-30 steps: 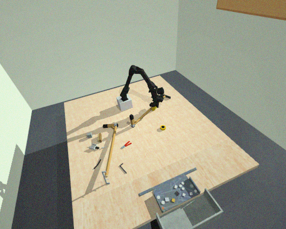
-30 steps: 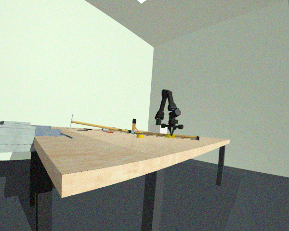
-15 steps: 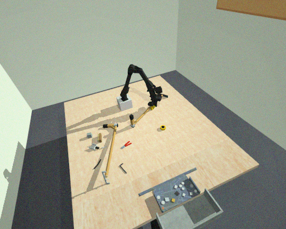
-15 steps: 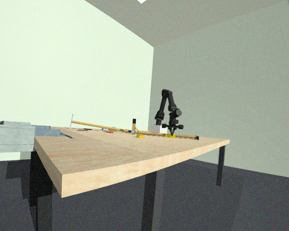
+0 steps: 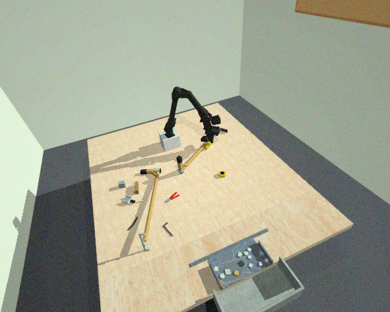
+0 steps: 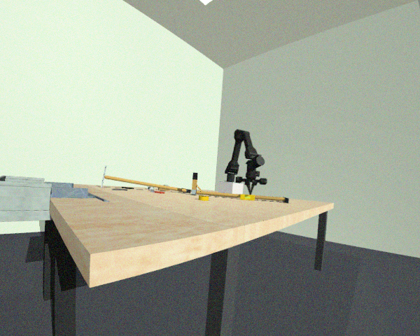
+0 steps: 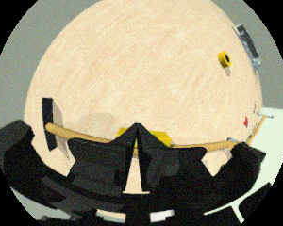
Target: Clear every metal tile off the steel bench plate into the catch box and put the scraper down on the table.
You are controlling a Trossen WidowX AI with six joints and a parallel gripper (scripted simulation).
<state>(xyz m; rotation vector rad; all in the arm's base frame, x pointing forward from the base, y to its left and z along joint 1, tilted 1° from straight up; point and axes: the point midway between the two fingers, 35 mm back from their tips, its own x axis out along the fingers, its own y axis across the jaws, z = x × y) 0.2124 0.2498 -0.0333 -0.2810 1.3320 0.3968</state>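
My gripper tip is now 1 cm past the yellow spirit level, 2 cm to the left of it and 1 cm above it. Also, from my gripper tip: long scraper: 1 cm behind, 9 cm to the right, 3 cm above; then yellow tape roll: 30 cm ahead, 13 cm to the right, 3 cm below; then wooden block: 6 cm ahead, 67 cm to the right, 2 cm below.
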